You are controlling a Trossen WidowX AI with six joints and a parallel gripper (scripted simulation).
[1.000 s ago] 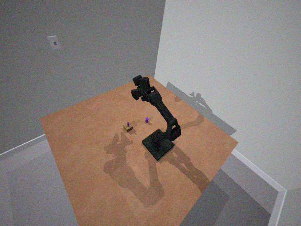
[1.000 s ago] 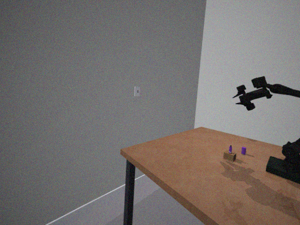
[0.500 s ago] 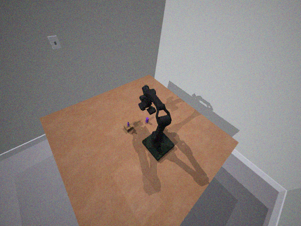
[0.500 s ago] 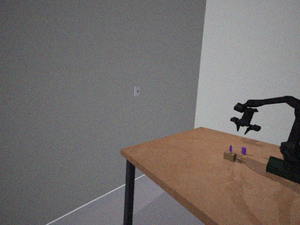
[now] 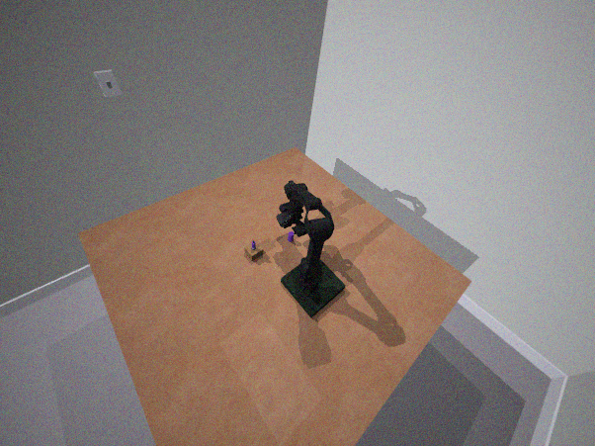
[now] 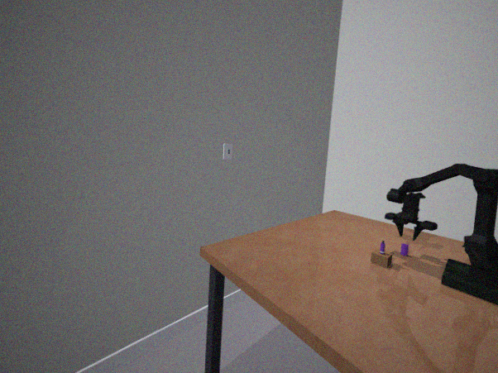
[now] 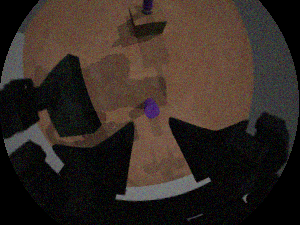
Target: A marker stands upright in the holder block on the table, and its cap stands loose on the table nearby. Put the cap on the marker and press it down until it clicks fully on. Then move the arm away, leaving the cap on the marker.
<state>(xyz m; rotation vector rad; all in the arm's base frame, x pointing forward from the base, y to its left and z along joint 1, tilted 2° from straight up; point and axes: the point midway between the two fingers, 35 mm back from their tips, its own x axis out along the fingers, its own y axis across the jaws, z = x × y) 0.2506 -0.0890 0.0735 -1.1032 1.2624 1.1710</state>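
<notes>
The purple cap lies 6 cm below my gripper tip. Round my gripper tip: holder block 19 cm to the left, 6 cm below, 3 cm ahead; then marker 19 cm to the left, 3 cm ahead, 1 cm below.
</notes>
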